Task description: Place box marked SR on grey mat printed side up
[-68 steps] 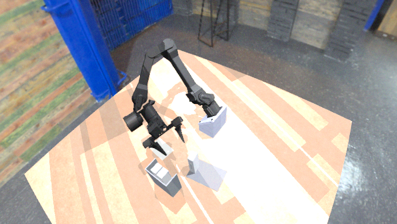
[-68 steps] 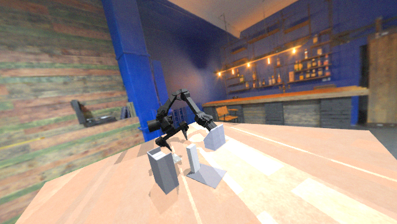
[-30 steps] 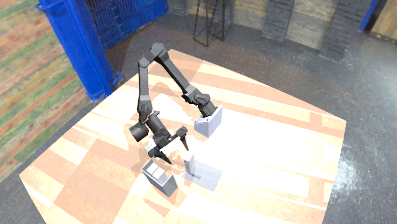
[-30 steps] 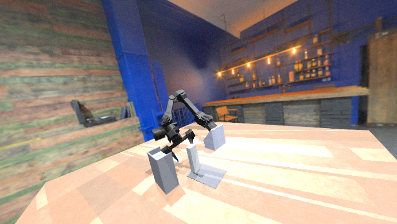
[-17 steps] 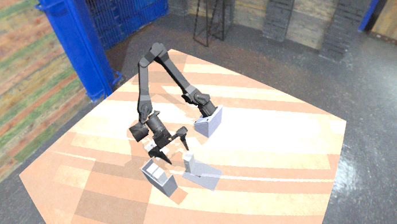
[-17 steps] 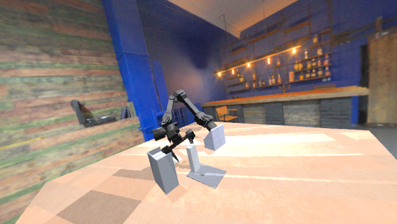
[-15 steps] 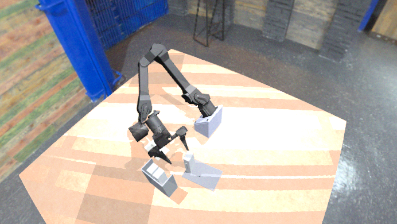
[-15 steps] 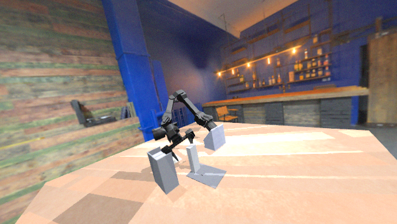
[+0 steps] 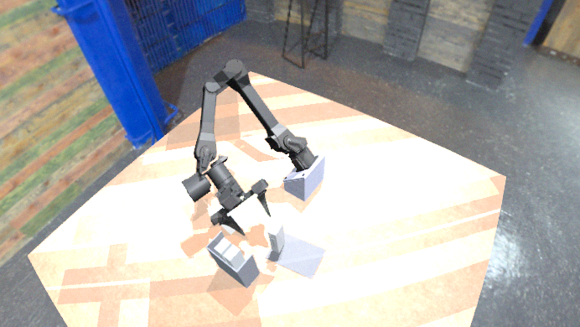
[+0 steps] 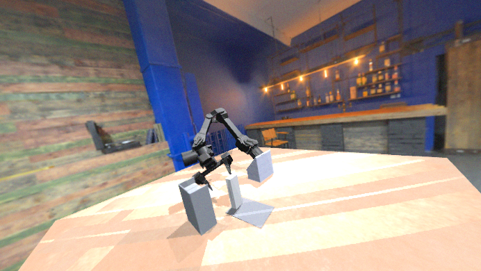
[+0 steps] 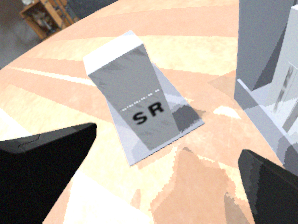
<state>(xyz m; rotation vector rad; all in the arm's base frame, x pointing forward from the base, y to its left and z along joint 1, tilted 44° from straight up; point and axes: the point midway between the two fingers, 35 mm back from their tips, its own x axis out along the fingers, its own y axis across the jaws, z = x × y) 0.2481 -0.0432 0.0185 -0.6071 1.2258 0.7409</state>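
Right now my gripper tip is 1 cm past the SR box, 5 cm to the right of it and 2 cm above it. Round my gripper tip: grey mat 1 cm behind, 12 cm to the left, 8 cm below; flat white item 1 cm behind, 13 cm to the right, 8 cm below.
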